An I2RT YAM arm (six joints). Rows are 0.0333 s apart.
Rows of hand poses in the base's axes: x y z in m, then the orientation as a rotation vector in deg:
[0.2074 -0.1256 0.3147 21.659 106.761 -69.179]
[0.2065 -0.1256 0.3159 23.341 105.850 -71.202]
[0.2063 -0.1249 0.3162 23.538 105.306 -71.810]
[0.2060 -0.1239 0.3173 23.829 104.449 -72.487]
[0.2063 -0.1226 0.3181 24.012 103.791 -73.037]
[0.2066 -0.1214 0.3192 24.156 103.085 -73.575]
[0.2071 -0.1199 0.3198 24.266 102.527 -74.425]
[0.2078 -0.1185 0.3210 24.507 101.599 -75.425]
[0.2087 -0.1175 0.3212 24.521 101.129 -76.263]
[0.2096 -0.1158 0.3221 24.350 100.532 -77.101]
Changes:
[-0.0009 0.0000 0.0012 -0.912 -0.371 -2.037]
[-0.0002 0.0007 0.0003 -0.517 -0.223 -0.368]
[-0.0003 0.0010 0.0011 -0.675 -0.461 -0.419]
[0.0003 0.0013 0.0008 -0.549 -0.325 -0.315]
[0.0003 0.0012 0.0011 -0.581 -0.353 -0.278]
[0.0005 0.0015 0.0006 -0.676 -0.090 -0.457]
[0.0007 0.0014 0.0012 -0.893 -0.341 -0.570]
[0.0009 0.0010 0.0002 -0.656 0.012 -0.411]
[0.0009 0.0017 0.0009 -0.790 -0.018 -0.274]

